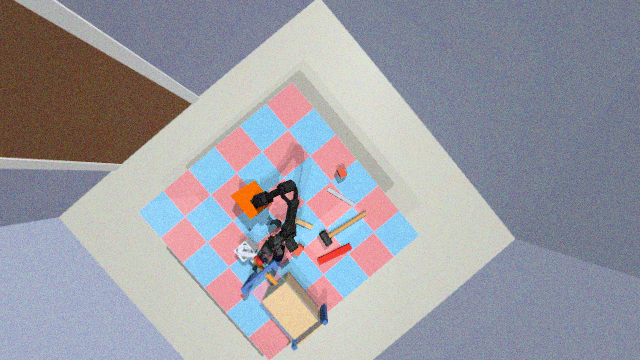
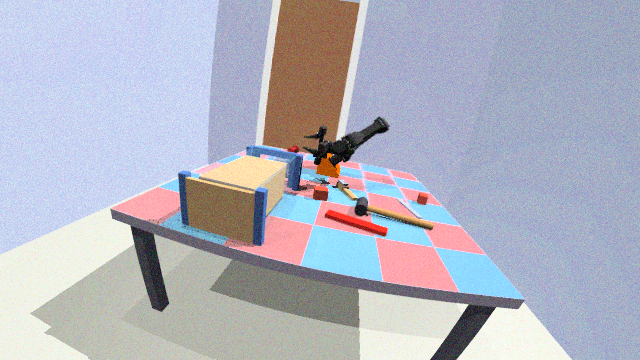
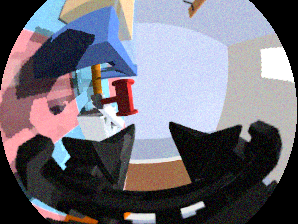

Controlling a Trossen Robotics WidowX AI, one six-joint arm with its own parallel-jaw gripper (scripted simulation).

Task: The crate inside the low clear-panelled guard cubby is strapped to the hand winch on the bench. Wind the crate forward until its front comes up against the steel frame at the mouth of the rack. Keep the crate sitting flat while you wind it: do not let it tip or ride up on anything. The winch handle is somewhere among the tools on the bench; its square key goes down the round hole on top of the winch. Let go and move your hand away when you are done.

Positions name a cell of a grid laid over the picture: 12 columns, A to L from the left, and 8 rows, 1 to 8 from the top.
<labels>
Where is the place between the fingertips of the gripper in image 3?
At G5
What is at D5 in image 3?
A winch.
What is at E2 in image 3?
A blue steel frame.
</labels>
